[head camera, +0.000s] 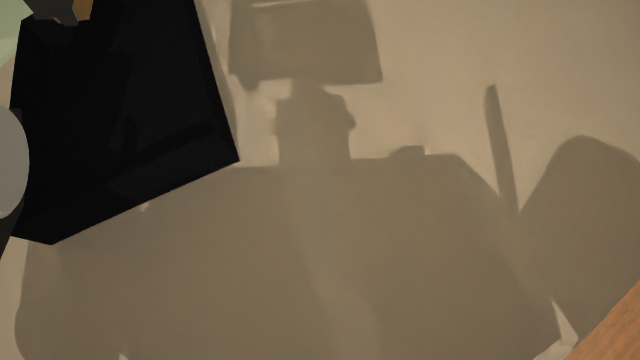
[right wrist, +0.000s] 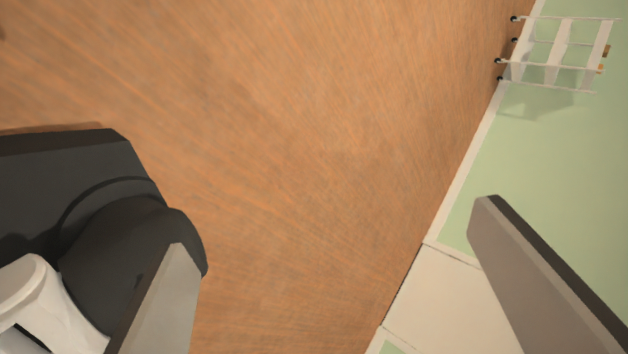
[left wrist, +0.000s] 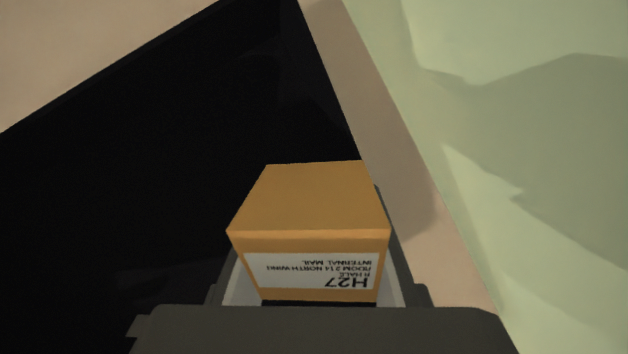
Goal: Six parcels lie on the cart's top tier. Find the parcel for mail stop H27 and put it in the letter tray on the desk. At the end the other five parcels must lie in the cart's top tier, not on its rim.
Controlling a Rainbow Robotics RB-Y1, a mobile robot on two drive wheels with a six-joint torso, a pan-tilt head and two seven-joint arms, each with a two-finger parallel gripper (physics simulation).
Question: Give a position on a desk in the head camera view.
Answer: At 403,179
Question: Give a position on a desk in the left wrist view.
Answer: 437,256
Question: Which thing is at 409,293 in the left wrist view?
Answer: My left gripper.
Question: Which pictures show my right gripper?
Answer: The right wrist view only.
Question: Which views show the black letter tray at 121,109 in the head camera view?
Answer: The head camera view and the left wrist view only.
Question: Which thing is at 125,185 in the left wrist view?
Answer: A black letter tray.
